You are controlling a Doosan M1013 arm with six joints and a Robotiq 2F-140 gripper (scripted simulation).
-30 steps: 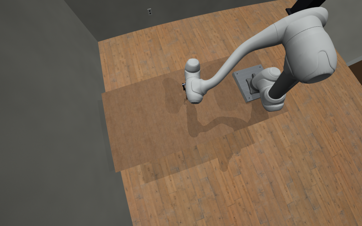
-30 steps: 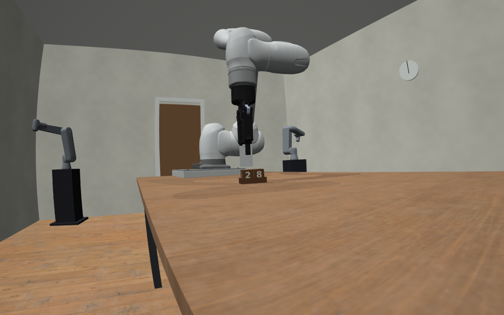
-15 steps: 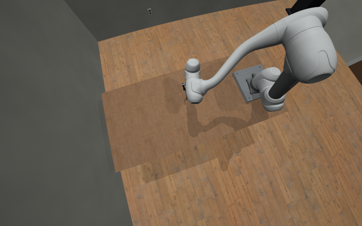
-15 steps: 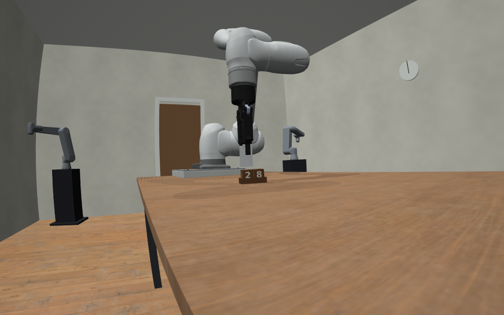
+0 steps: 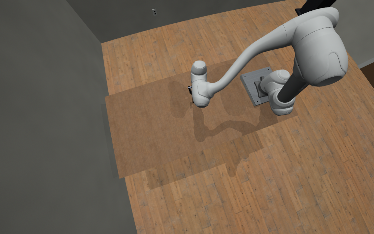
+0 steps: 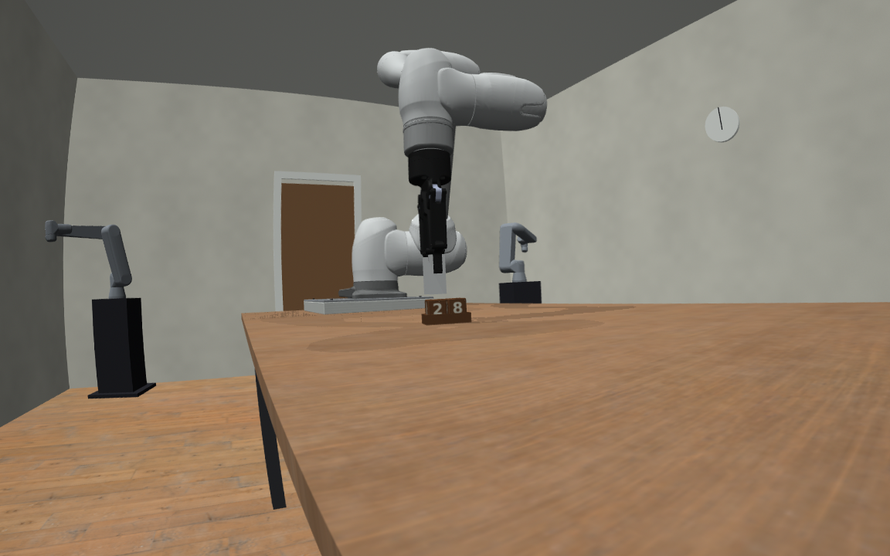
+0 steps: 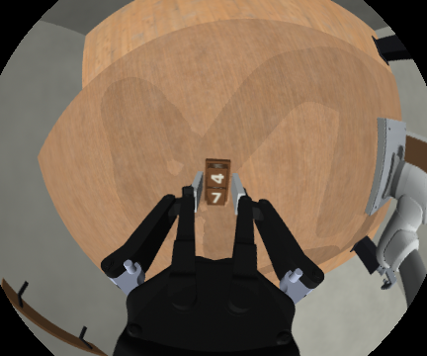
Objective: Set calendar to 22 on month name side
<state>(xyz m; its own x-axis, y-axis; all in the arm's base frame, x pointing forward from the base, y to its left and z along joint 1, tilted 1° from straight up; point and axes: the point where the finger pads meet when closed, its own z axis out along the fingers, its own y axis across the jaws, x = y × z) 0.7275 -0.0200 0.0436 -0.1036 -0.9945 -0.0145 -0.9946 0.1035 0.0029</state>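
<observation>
My gripper is now 7 cm above the calendar tray and 2 cm to the right of it.
</observation>
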